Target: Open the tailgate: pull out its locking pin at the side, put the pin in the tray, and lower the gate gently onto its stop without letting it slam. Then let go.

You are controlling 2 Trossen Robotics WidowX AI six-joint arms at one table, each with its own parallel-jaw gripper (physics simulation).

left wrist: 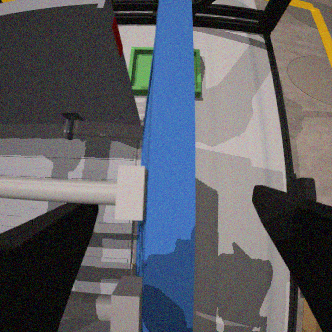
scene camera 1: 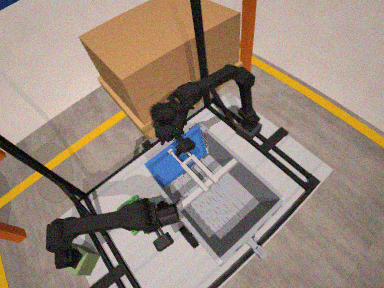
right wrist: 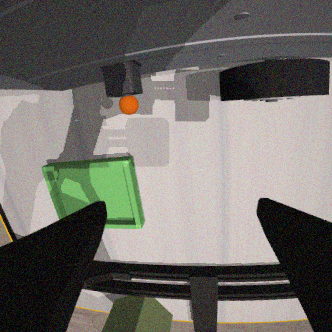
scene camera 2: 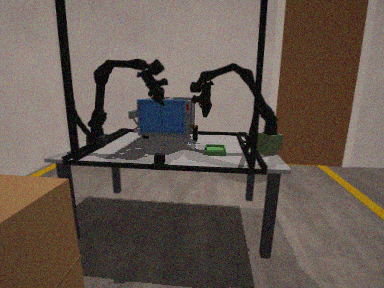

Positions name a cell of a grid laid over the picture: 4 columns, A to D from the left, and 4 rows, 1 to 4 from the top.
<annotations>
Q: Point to a blue tailgate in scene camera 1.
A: At B3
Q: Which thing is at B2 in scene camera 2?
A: A blue tailgate.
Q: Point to a blue tailgate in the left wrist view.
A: B3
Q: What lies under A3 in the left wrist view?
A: The left gripper.
</annotations>
